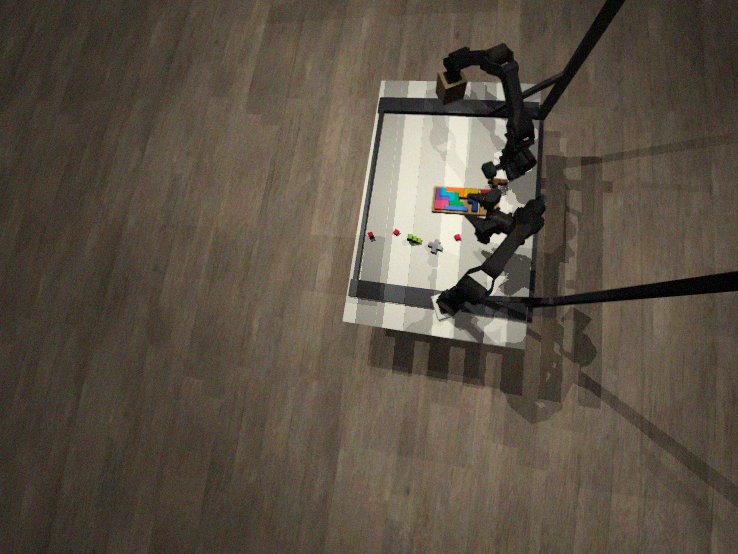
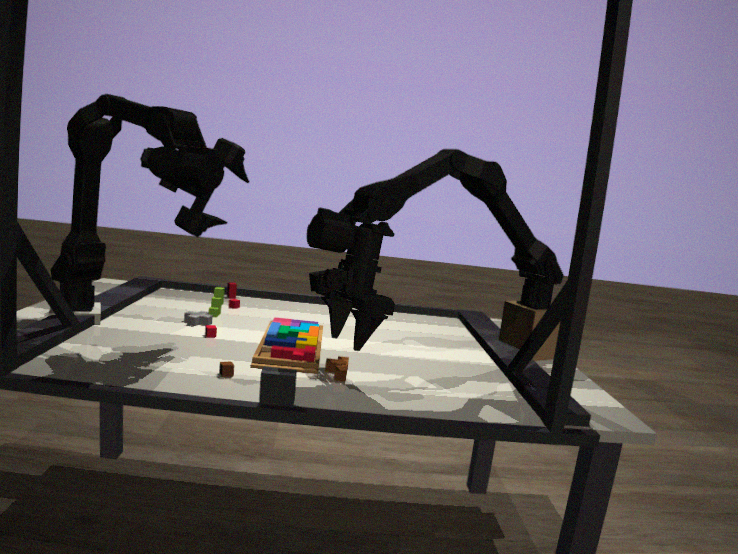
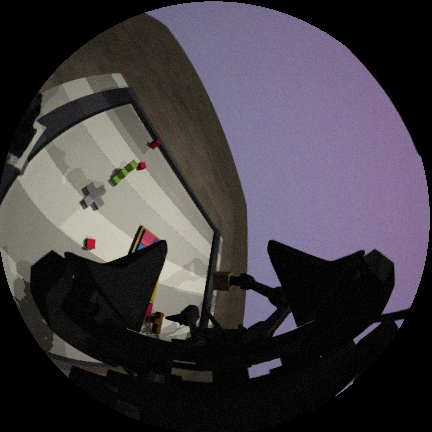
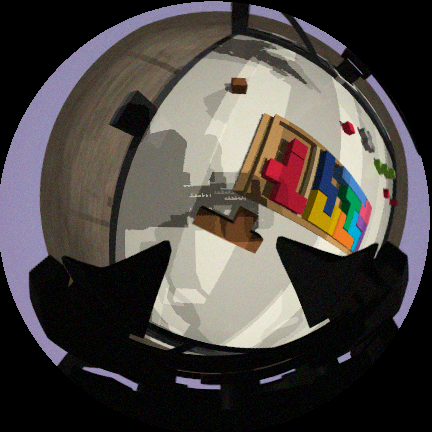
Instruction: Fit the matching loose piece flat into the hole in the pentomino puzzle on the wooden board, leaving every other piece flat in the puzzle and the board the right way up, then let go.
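Observation:
The wooden board lies with its coloured pieces facing up. A red piece sits in the end compartment, with bare wood around it. Navy and yellow pieces lie in the larger part; I cannot make out the hole's shape. A loose brown piece with a side stub lies beside the board. My right gripper is open and empty above the table near this piece. My left gripper is open and empty, high up.
A grey cross, a green stepped piece and a red cube lie on the table. A brown cube lies near the front edge. A dark block is at that edge.

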